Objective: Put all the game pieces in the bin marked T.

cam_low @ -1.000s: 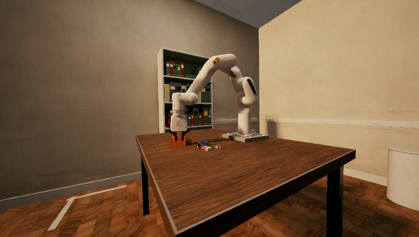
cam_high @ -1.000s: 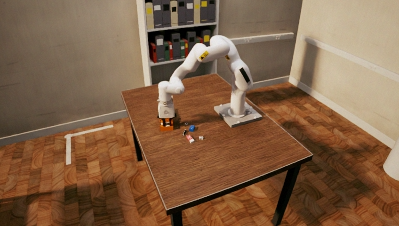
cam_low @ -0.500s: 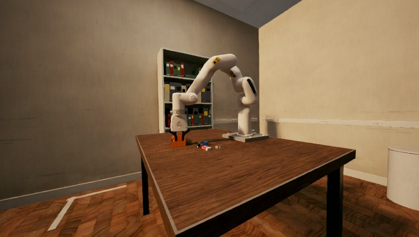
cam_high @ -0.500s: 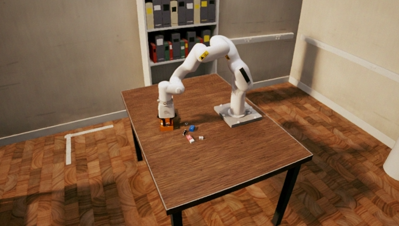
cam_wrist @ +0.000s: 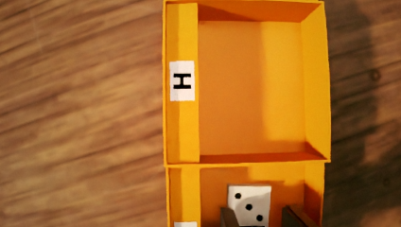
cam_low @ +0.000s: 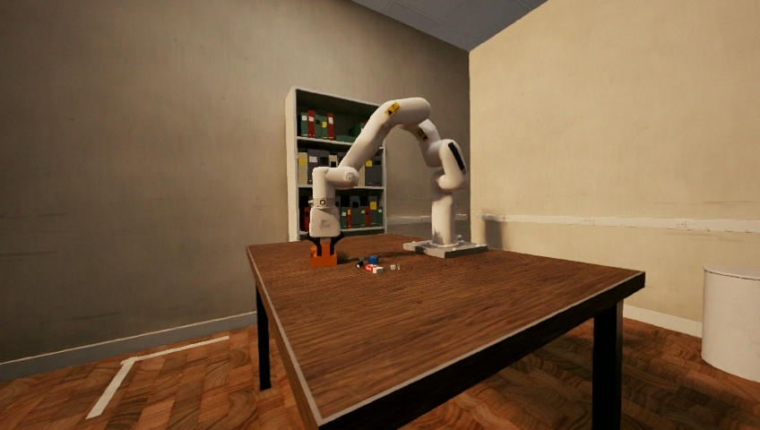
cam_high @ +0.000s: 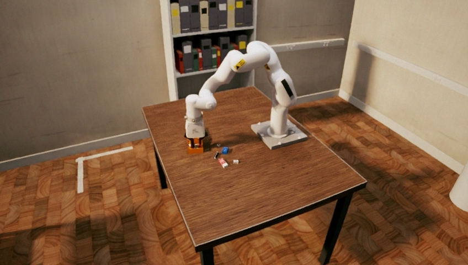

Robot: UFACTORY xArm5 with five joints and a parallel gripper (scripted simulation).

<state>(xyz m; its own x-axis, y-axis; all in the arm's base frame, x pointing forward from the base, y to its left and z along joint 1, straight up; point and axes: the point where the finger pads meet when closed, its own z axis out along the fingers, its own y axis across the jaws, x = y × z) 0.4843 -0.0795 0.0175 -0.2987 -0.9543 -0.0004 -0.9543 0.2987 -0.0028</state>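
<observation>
Now: hand 3 cm above the white die. From my hand the other things lie so: black piece 11 cm to the left, 7 cm behind, 3 cm below; then blue piece 14 cm behind, 9 cm to the left, 3 cm below; then orange block 8 cm to the right, 2 cm below, 2 cm behind.
</observation>
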